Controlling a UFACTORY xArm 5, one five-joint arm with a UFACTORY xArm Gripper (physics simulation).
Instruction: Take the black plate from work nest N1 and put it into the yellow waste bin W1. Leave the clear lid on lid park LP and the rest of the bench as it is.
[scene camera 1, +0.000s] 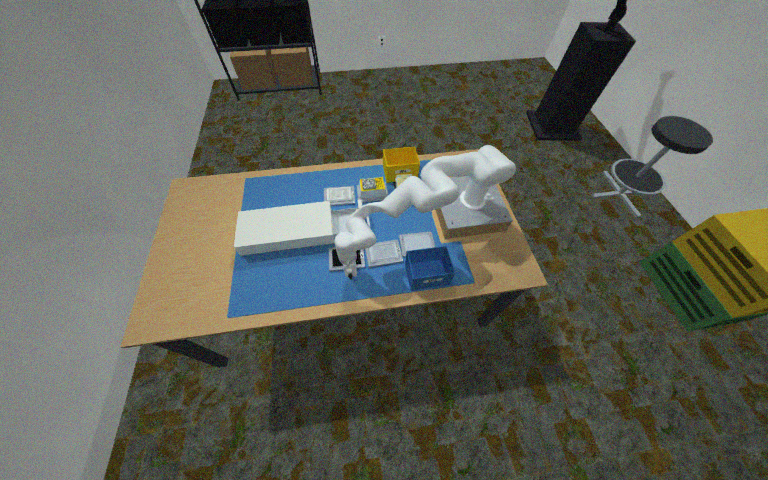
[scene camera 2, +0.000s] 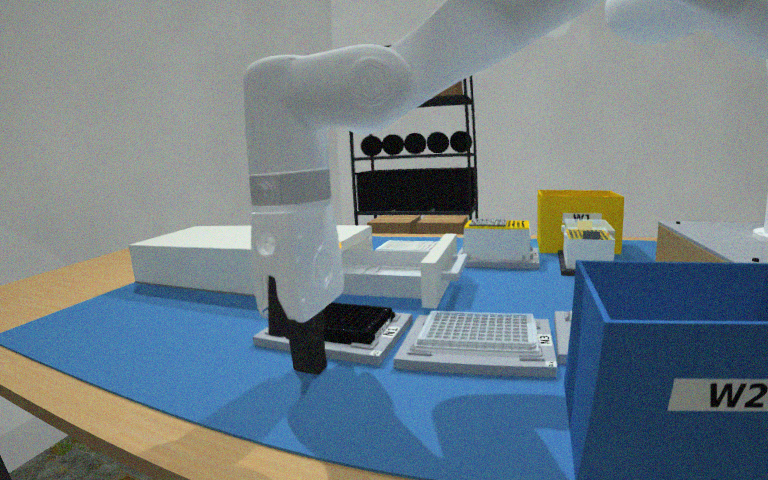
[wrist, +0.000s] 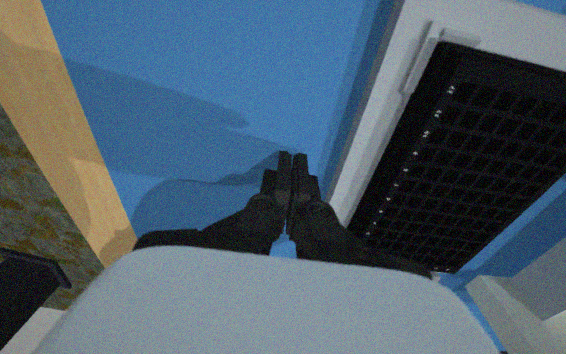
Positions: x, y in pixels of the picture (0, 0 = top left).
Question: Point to the gripper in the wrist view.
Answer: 289, 172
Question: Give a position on a black plate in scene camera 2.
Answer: At 344, 323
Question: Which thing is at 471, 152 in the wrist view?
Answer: A black plate.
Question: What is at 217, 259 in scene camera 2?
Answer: A long white cabinet.
